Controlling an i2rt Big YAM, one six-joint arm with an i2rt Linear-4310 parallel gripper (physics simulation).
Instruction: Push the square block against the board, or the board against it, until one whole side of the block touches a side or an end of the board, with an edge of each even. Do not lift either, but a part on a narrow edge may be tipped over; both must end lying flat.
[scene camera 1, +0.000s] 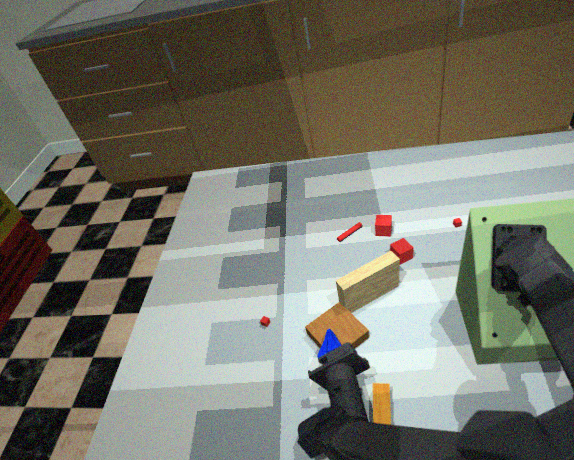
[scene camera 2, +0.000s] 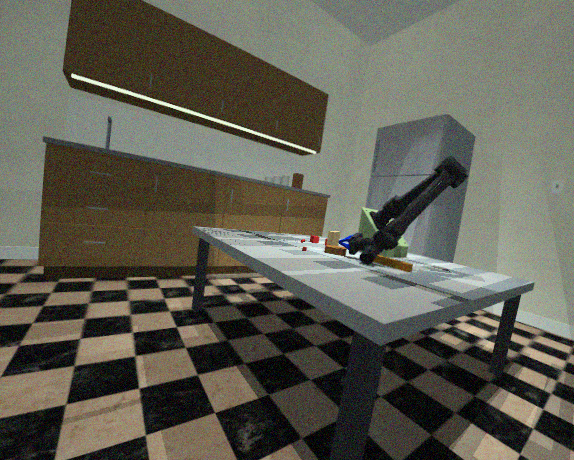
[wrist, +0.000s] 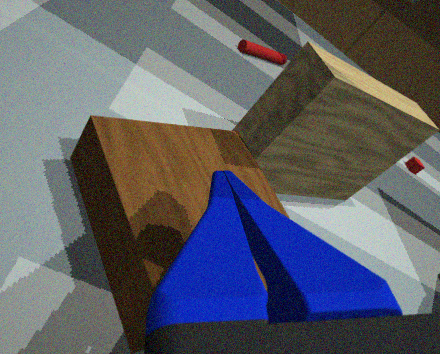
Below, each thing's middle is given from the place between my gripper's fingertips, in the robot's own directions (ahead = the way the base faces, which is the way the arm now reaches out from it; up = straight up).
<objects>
Now: hand 10 mm past the square block (scene camera 1: 347, 328), 20 mm to the left of it and 40 mm above it.
</objects>
